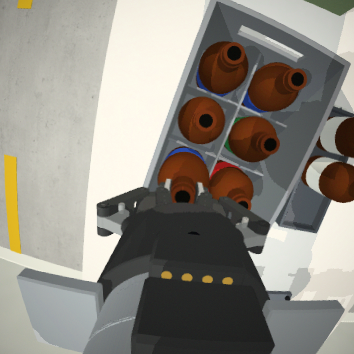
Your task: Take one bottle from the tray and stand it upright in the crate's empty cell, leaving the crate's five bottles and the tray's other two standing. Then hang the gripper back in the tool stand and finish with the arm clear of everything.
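Places are measured from the arm's base along level axes (x ahead, y left, z up), in millimetres.
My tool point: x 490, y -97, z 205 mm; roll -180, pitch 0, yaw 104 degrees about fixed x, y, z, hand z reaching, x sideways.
For each thing: its middle in the pictures, then the offset to it from my tool point. "*": a spot on its surface instead.
- brown bottle, body centre: (183,177) dx +1, dy +2, dz -245 mm
- grey crate, surface spot: (283,214) * dx +31, dy +252, dz -358 mm
- middle row, surface spot: (192,120) * dx -78, dy -15, dz -236 mm
- red label, surface spot: (230,185) * dx -10, dy +76, dz -258 mm
- dark grey tray, surface spot: (302,219) * dx +32, dy +319, dz -377 mm
- small dark part, surface spot: (280,295) * dx +256, dy +390, dz -370 mm
My gripper (184,187) is shut on the neck of a brown bottle (183,167) with a blue label. This bottle is upright in or just over the near-left cell of the grey crate (283,214); its base is hidden, so I cannot tell if it touches the crate floor. Other brown bottles stand in the crate: two at the far end (218,70) (270,90), two in the middle row (192,120) (250,137), and one with a red label (230,185) right beside the held one. Two white-labelled bottles (336,136) (335,181) are in the dark grey tray (302,219) at the right.
The crate's dividers and walls stand close around the held bottle. The tray lies close along the crate's right side. A grey floor (50,100) with yellow stripes (12,205) shows at the left. A small dark part (280,295) shows at the lower right, beside the gripper body.
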